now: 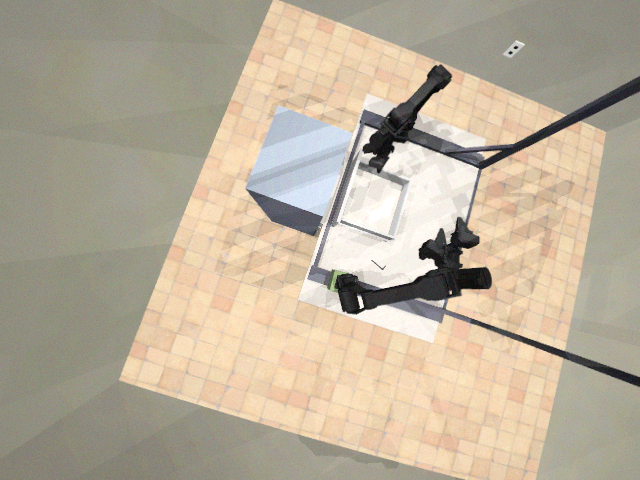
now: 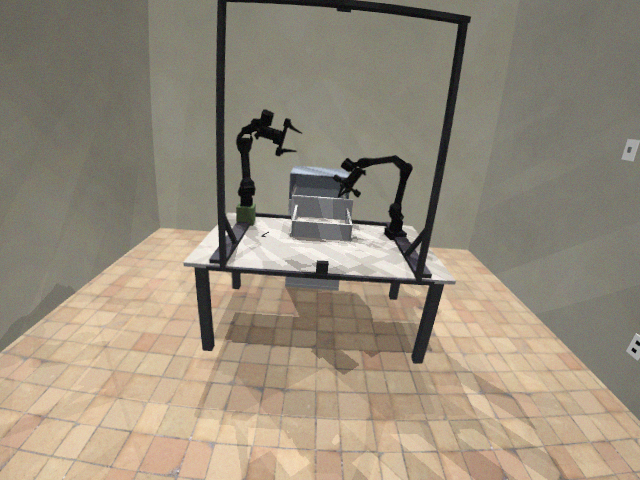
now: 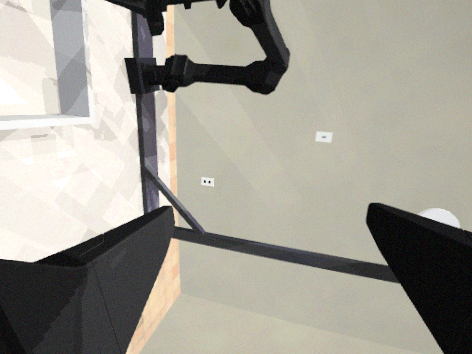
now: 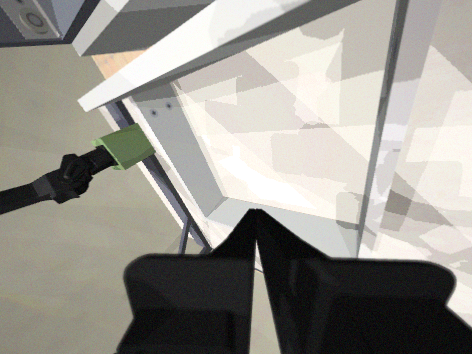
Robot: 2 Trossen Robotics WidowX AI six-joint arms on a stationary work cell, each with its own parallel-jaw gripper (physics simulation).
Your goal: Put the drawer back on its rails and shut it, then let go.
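Places are measured from the left arm's base along level axes (x right, y ahead, z up), in millimetres.
Pixels of known places: left gripper, fingertip midpoint: (image 1: 450, 223) (image 2: 299, 142) (image 3: 269, 213); right gripper, fingertip midpoint: (image 1: 378, 172) (image 2: 337, 197) (image 4: 254, 214); left arm's base at its link origin: (image 1: 342, 283) (image 2: 246, 205) (image 4: 107, 155); right arm's base at its link origin: (image 2: 395, 230) (image 3: 149, 75).
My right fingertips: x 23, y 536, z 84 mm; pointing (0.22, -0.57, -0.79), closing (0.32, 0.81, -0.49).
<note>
Ahead of a thing's pixels: the offset from my right fingertips to its top centre. "*": to the spot under its first point. Level surfaces: height alone.
The white open-topped drawer (image 1: 401, 207) (image 2: 321, 230) (image 4: 178, 140) (image 3: 73, 120) stands on the table in front of the blue-grey cabinet @(dx -351, dy -83, dz +91 mm) (image 1: 299, 162) (image 2: 313, 178), with its back end at the cabinet's front. I cannot tell whether it sits on rails. My right gripper (image 1: 377, 166) (image 2: 352, 190) (image 4: 254, 214) is shut and empty, with its tips just above the drawer's rim at a back corner. My left gripper (image 1: 450, 228) (image 2: 297, 141) (image 3: 269, 213) is wide open and empty. It is raised high above the table, away from the drawer, facing the wall.
The white table @(dz -192 mm) (image 1: 432, 190) (image 2: 270, 252) carries a tall black frame (image 2: 220, 143). A green block @(dx -23, dy -536, dz -84 mm) (image 1: 337, 279) (image 2: 246, 214) (image 4: 123, 145) sits under the left arm's base. A small black mark @(* dx +170, dy -398, dz -192 mm) (image 1: 379, 264) (image 2: 266, 233) lies on the table near it.
</note>
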